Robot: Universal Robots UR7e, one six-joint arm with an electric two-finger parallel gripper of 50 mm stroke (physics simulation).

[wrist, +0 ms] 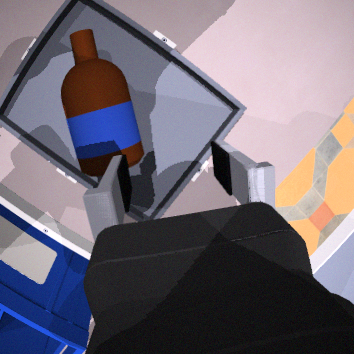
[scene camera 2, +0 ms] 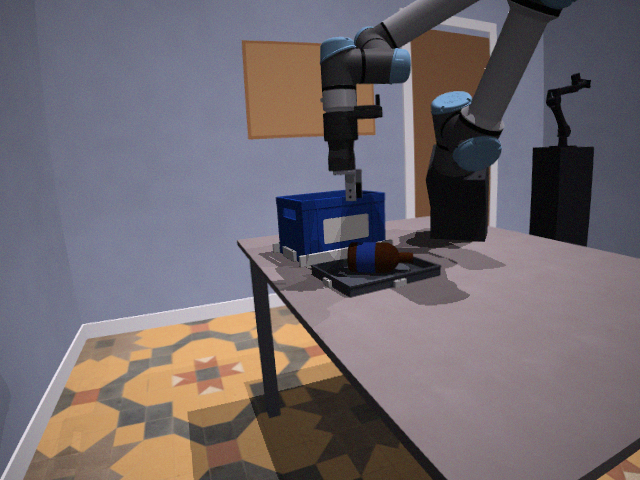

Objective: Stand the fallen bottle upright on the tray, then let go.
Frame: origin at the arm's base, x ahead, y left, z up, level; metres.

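Seen in the pictures: gripper, fingertip midpoint: (wrist: 170,164) (scene camera 2: 354,199).
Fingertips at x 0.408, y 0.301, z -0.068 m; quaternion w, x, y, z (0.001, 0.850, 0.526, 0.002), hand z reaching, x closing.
Observation:
Offsets run from my fingertips to a thing's top centre. "pt": to the spot under its first point.
A brown bottle {dx -0.069, dy -0.036, dz -0.113 m} (scene camera 2: 385,257) (wrist: 95,90) with a blue band lies on its side in the dark grey tray {dx -0.052, dy -0.031, dz -0.166 m} (scene camera 2: 351,290) (wrist: 197,80). In the scene view its neck points right; in the wrist view the neck points to the top and the base is nearest my fingers. My gripper (scene camera 2: 353,198) (wrist: 170,164) is open and empty, pointing down. It hangs well above the bottle and the tray. In the wrist view the left finger overlaps the edge of the bottle's base, and the fingers' gap lies to the right of the bottle.
A blue crate {dx +0.009, dy -0.305, dz -0.017 m} (scene camera 2: 305,227) (wrist: 30,270) with a pale label stands close behind the tray, its rim a little below my fingers' height. Low white rails {pt dx +0.032, dy -0.185, dz -0.174 m} (scene camera 2: 330,255) run between crate and tray. Small white clips {dx -0.083, dy +0.064, dz -0.176 m} (scene camera 2: 400,282) hold the tray's sides. The table edge is near.

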